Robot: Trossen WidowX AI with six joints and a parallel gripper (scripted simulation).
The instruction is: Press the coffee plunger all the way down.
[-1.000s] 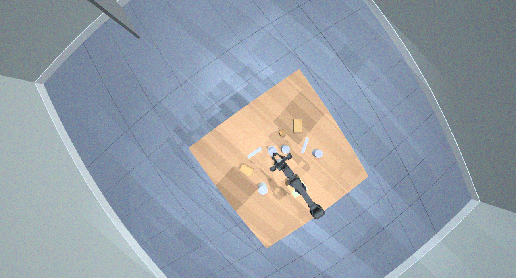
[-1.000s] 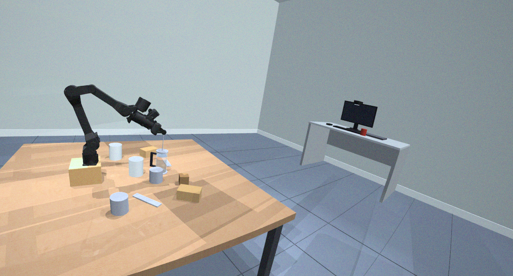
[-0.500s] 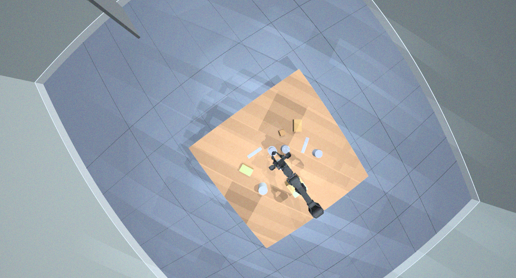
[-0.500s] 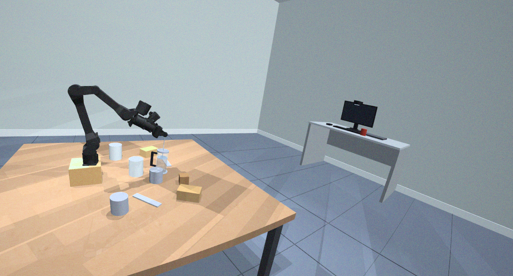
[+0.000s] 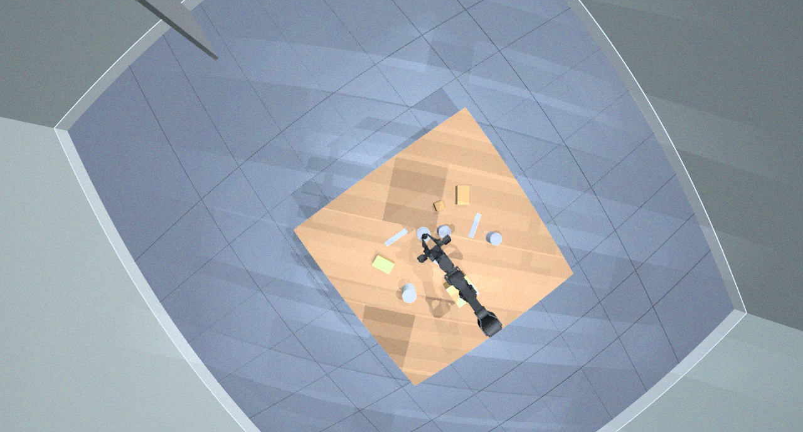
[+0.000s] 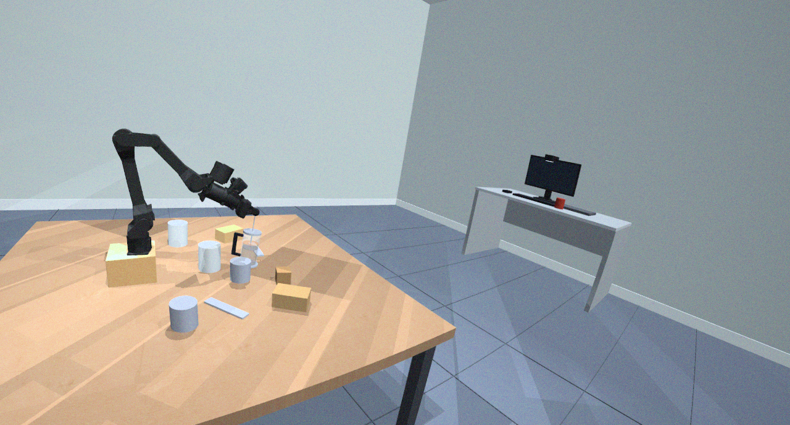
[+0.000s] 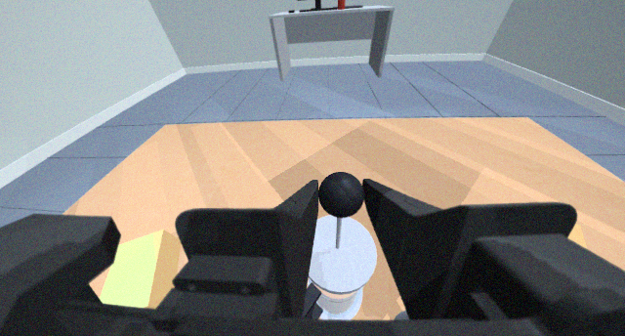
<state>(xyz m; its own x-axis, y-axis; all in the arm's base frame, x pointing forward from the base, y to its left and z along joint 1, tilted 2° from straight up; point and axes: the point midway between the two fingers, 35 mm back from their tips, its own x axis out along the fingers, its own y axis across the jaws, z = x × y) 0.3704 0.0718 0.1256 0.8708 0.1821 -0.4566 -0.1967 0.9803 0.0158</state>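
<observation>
Now: the coffee press 110 mm below my gripper tip and 30 mm behind it.
</observation>
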